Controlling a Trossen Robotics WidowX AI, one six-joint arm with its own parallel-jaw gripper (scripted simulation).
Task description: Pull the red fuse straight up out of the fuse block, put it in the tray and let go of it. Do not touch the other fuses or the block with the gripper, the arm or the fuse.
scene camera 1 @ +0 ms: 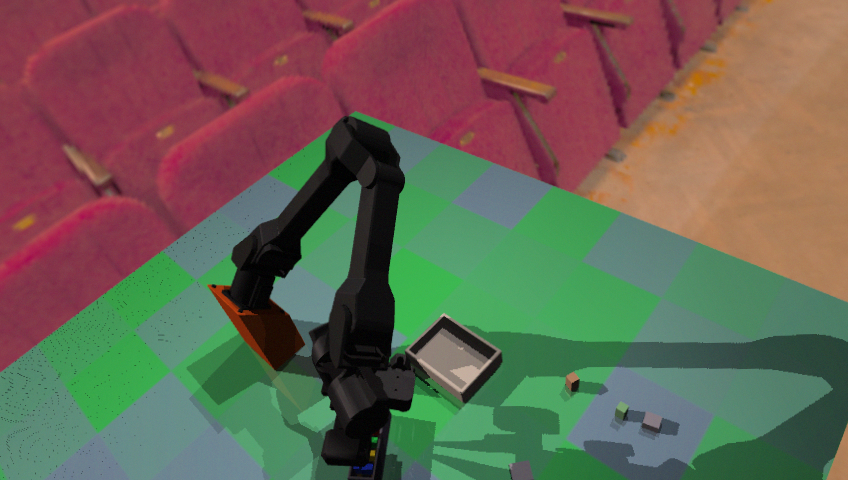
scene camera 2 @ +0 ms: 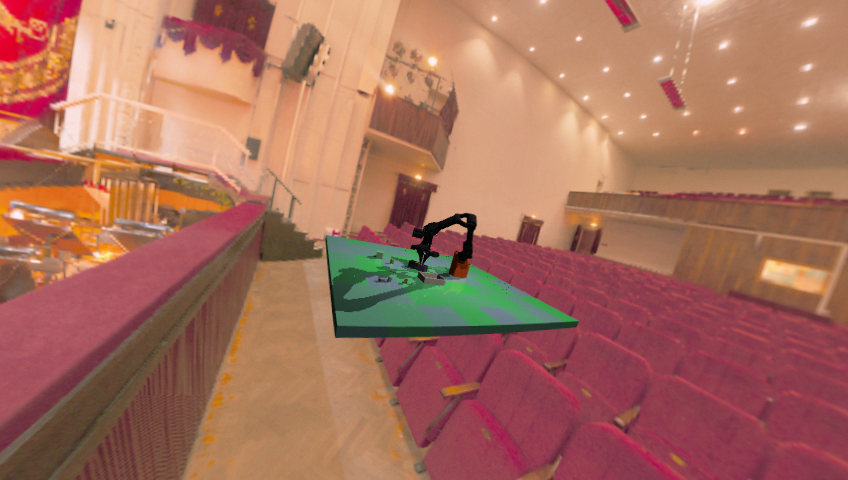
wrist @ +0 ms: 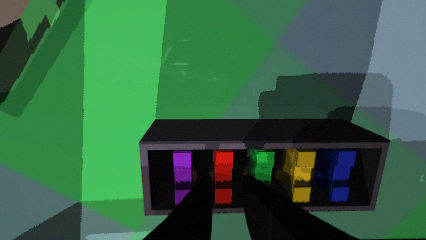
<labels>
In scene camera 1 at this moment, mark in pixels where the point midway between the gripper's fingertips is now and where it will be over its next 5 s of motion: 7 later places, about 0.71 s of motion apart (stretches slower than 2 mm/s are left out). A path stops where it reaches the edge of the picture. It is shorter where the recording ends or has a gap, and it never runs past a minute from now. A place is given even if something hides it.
My gripper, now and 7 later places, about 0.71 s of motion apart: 369,425; 371,428; 369,426; 367,423; 366,421; 364,417; 367,406; 434,346
</labels>
